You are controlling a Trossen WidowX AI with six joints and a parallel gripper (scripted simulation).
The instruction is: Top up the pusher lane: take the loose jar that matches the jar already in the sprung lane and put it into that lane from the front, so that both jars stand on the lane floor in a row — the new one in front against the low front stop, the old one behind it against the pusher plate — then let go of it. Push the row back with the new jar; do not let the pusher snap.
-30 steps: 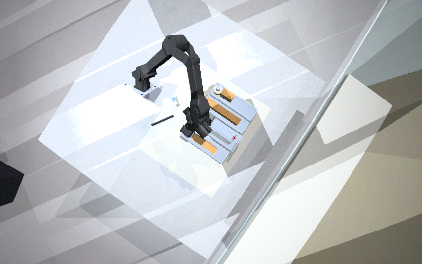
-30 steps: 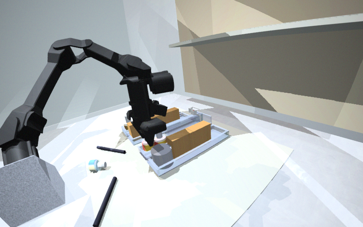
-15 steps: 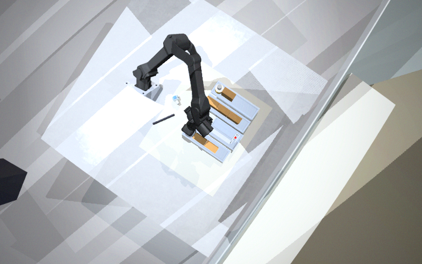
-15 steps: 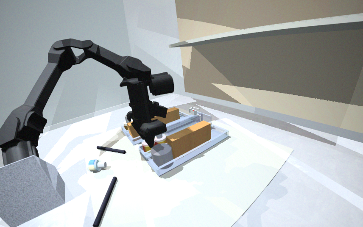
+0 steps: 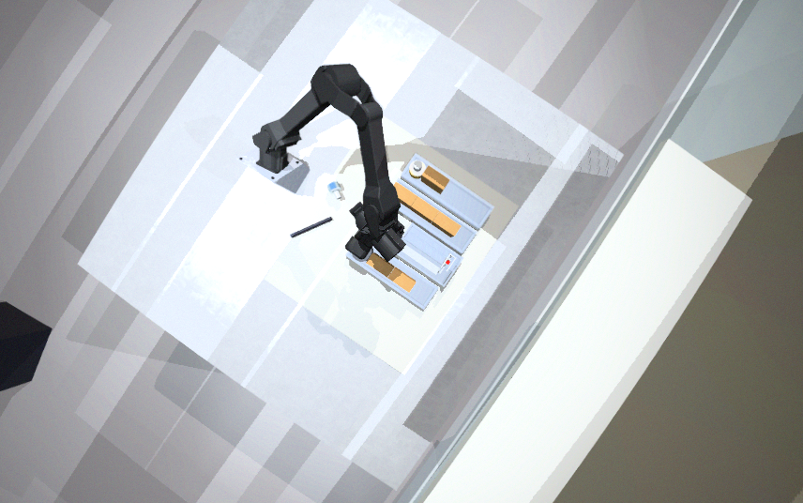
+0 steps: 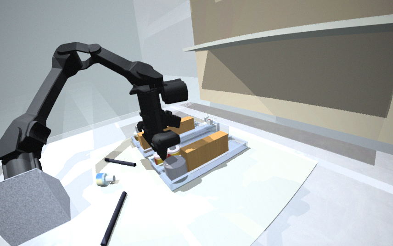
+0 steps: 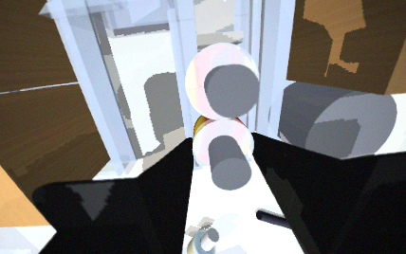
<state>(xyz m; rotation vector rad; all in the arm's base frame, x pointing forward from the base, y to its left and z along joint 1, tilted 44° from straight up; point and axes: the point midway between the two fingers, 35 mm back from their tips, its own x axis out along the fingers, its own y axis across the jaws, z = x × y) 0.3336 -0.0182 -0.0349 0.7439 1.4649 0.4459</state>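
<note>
Right now the grey cylinder is 80 mm to the right of my gripper tip and 10 mm behind it. Round my gripper tip: red mark: 230 mm ahead, 40 mm above; sprung lane: 150 mm ahead, 10 mm below.
</note>
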